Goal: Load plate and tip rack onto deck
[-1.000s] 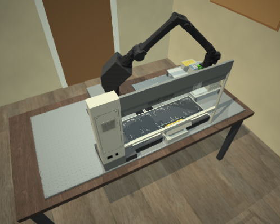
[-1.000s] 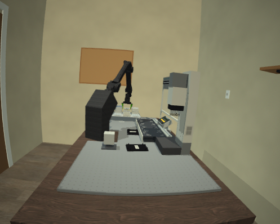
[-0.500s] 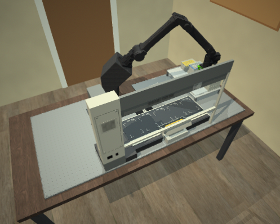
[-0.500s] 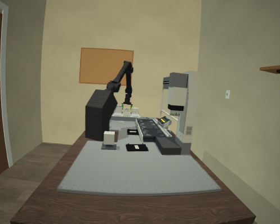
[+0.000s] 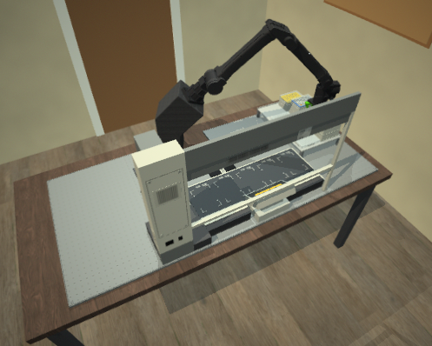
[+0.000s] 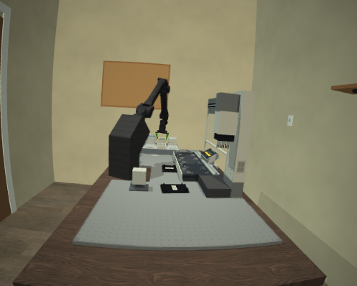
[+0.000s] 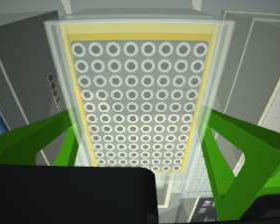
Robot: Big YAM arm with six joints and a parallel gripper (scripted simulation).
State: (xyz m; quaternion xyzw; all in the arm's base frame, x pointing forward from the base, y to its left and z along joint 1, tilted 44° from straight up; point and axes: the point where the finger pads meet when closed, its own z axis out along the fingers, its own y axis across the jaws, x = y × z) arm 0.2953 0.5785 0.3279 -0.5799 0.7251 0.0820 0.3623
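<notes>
My hand is 10 mm short of the yellow-framed tip rack, 10 mm to the left of it and 10 mm above it. From my hand the other things lie so: shelf unit 60 mm behind, 60 mm to the right, 60 mm below; cream item 10 mm behind, 130 mm to the right, 50 mm below; shelf label 70 mm behind, 230 mm to the right, 120 mm below.
</notes>
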